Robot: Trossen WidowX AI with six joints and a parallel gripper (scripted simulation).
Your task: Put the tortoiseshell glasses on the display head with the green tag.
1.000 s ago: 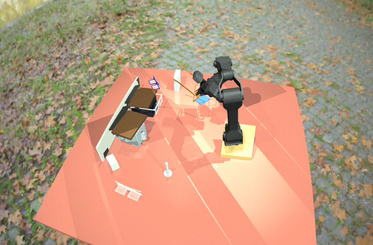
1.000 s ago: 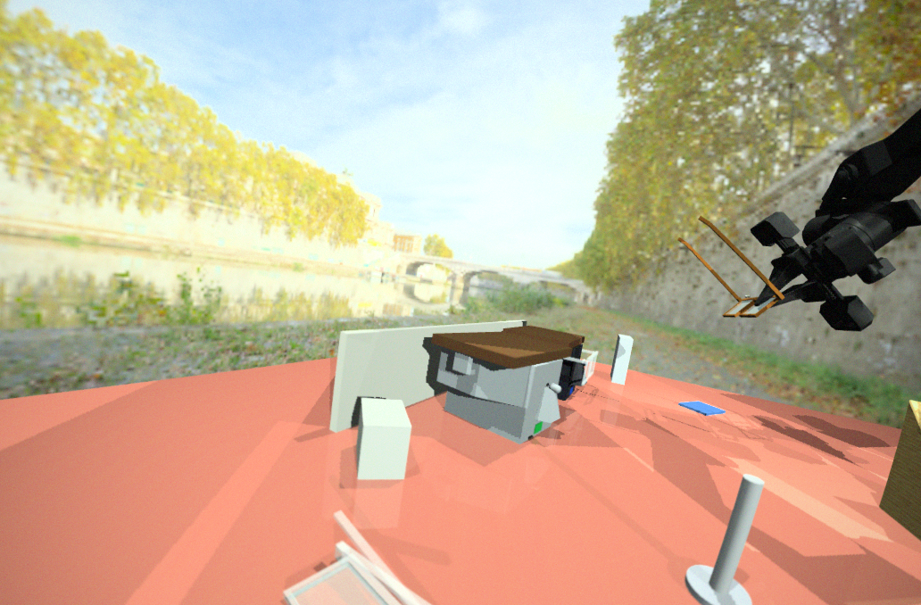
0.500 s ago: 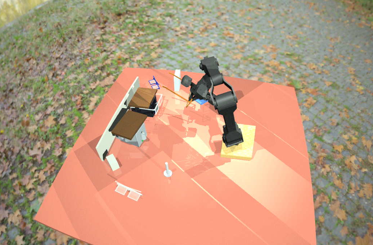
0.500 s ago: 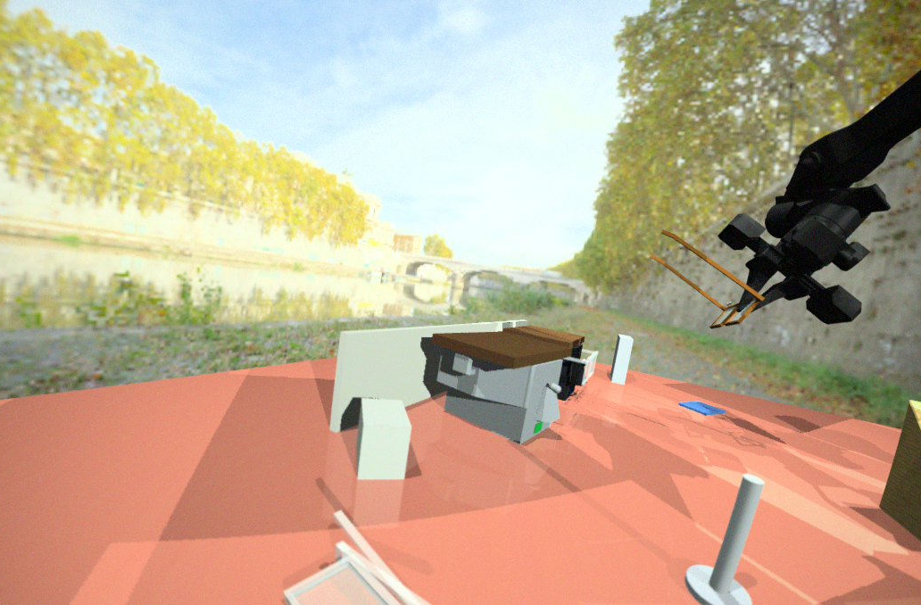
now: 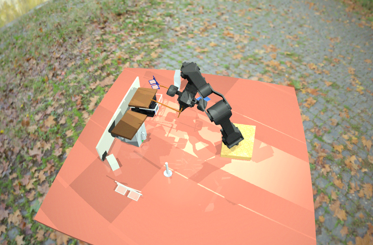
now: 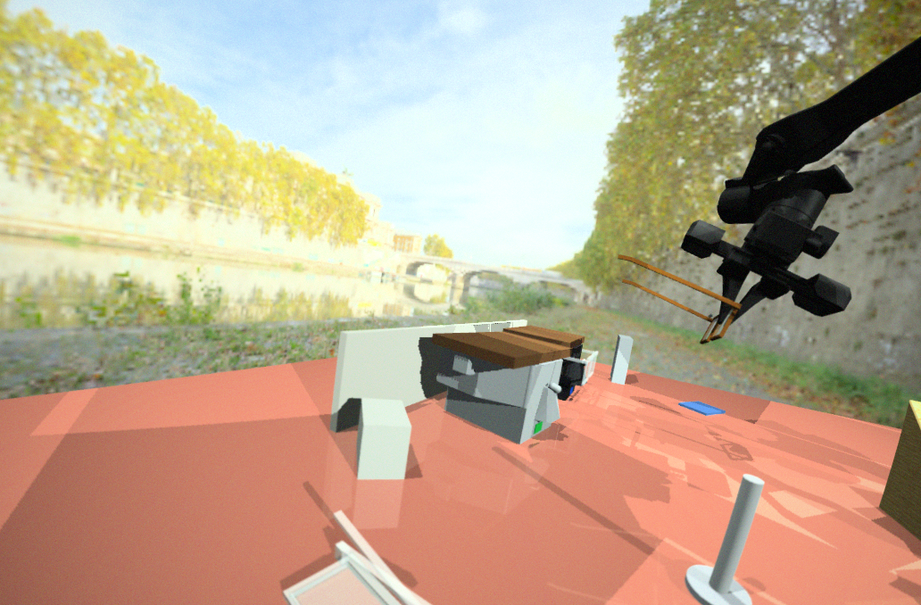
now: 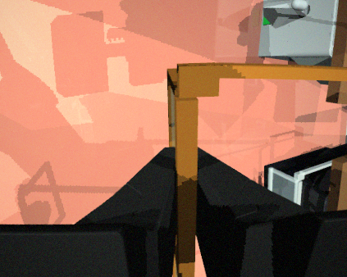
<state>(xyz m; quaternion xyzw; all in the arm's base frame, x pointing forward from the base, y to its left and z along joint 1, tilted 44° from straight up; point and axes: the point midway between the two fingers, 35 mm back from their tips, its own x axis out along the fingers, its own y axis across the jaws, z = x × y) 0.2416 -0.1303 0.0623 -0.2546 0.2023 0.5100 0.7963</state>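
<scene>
Now: the grey display head 230 mm ahead of my gripper tip, 50 mm to the left of it and 120 mm below it. Round my gripper tip: black head (220 mm ahead, 170 mm to the right, 120 mm below); blue tag (80 mm behind, 310 mm to the right, 170 mm below); grey peg stand (20 mm ahead, 240 mm to the left, 150 mm below).
</scene>
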